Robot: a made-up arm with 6 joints. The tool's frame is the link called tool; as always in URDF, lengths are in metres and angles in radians.
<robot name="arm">
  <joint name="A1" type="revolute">
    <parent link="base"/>
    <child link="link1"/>
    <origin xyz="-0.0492 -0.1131 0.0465" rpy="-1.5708 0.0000 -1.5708"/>
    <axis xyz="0 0 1"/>
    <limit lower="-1.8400" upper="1.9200" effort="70" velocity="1.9"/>
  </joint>
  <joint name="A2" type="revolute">
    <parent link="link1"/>
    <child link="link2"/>
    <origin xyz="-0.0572 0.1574 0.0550" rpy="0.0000 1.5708 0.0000"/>
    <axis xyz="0 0 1"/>
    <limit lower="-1.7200" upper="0.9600" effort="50" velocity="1.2"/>
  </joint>
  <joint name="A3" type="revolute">
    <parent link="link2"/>
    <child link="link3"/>
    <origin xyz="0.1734 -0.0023 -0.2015" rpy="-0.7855 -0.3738 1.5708"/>
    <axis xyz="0 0 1"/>
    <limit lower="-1.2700" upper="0.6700" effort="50" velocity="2.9"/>
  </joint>
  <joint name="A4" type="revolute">
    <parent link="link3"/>
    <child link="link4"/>
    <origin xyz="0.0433 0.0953 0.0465" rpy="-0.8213 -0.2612 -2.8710"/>
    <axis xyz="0 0 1"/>
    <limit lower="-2.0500" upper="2.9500" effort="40" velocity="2.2"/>
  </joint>
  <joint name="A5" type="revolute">
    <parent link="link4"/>
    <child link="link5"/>
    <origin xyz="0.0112 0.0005 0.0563" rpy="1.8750 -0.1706 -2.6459"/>
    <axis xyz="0 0 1"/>
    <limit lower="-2.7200" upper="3.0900" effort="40" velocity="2.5"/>
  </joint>
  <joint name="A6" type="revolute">
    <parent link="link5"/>
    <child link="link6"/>
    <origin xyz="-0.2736 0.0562 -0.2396" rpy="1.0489 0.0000 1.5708"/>
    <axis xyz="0 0 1"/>
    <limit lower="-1.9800" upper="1.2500" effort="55" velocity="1.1"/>
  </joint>
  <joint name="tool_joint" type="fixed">
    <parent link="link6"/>
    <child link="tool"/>
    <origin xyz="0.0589 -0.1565 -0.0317" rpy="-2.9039 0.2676 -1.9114"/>
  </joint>
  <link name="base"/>
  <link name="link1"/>
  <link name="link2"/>
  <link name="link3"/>
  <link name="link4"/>
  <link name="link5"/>
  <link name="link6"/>
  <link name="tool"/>
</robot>
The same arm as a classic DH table. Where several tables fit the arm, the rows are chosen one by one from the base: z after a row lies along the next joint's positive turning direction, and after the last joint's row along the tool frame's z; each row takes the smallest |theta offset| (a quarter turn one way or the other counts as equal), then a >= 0, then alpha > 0; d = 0 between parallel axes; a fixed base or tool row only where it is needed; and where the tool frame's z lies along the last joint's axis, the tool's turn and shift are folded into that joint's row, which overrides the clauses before.
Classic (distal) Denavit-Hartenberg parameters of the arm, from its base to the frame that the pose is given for. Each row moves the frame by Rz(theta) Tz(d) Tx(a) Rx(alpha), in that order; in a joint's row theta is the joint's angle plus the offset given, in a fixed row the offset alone. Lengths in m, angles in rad.
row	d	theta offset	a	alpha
base (fixed)	0.0465	-1.5708	0.1131	-1.5708
A1	0.0058	1.5708	0.1574	1.5708
A2	-0.117	0.3501	-0.0616	-0.8524
A3	-0.1143	0.0001	0.0841	0.8525
A4	-0.0282	0.1988	-0.0098	1.8704
A5	-0.0879	-1.3921	-0.0562	-1.049
A6	-0.4049	-1.0825	-0.1658	2.7856
tool (fixed)	-0.0614	-2.2805	0	0
Joint limits (rad, base to tool): -1.84..1.92 -1.72..0.96 -1.27..0.67 -2.05..2.95 -2.72..3.09 -1.98..1.25

